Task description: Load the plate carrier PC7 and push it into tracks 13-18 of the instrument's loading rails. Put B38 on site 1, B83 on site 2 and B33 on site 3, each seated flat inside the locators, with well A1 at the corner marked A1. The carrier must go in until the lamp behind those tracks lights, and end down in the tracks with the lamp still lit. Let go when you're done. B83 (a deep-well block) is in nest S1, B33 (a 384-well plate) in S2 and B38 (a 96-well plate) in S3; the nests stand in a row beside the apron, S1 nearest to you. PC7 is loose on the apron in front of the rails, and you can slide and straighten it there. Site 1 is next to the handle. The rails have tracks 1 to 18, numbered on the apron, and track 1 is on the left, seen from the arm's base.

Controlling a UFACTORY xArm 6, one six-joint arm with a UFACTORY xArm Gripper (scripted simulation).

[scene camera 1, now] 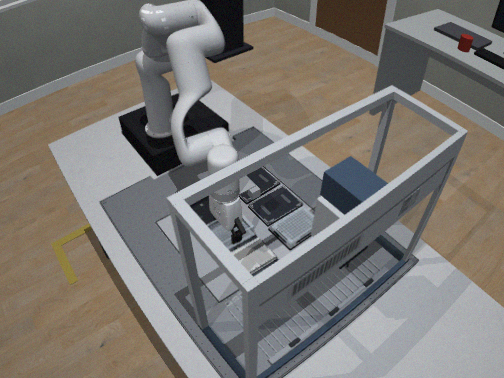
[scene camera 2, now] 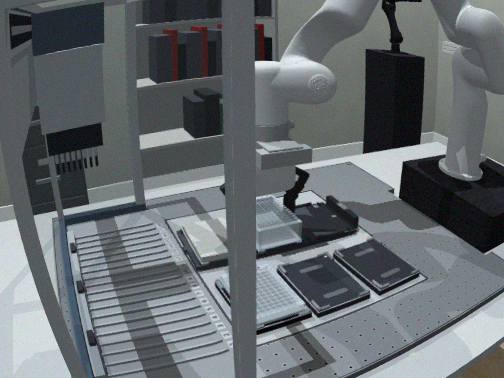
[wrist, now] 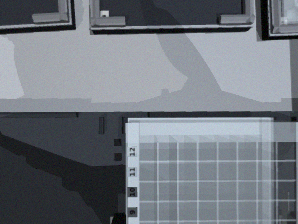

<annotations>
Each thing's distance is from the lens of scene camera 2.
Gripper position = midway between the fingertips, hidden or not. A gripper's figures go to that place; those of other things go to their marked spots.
gripper (scene camera 2: pixel 266 221): 0.86 m
dark plate carrier PC7 (scene camera 2: pixel 319 220): 0.92 m
</annotations>
